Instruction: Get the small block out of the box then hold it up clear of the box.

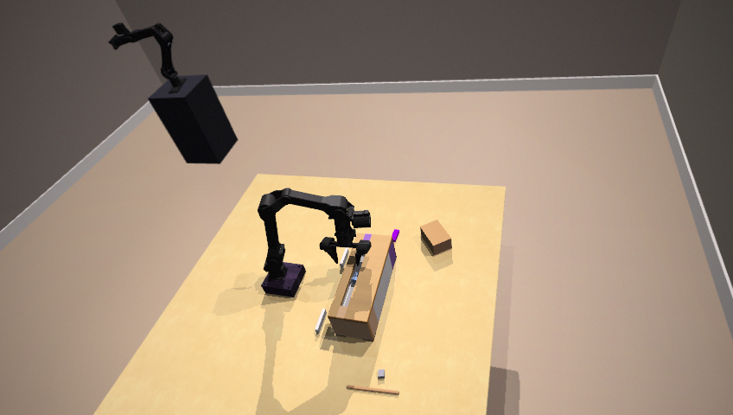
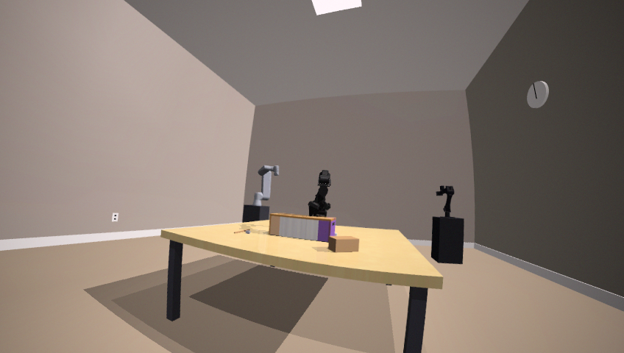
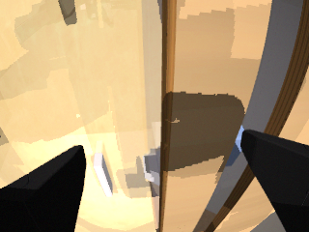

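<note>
Right now the long tan box is 60 mm below my gripper tip, 30 mm to the right of it and 30 mm ahead of it. The rest, counted from my gripper tip: blue piece 50 mm ahead, 40 mm to the right, 30 mm below; then brown carton 290 mm ahead, 240 mm to the left, 90 mm below; then thin wooden stick 400 mm to the right, 170 mm ahead, 120 mm below.
</note>
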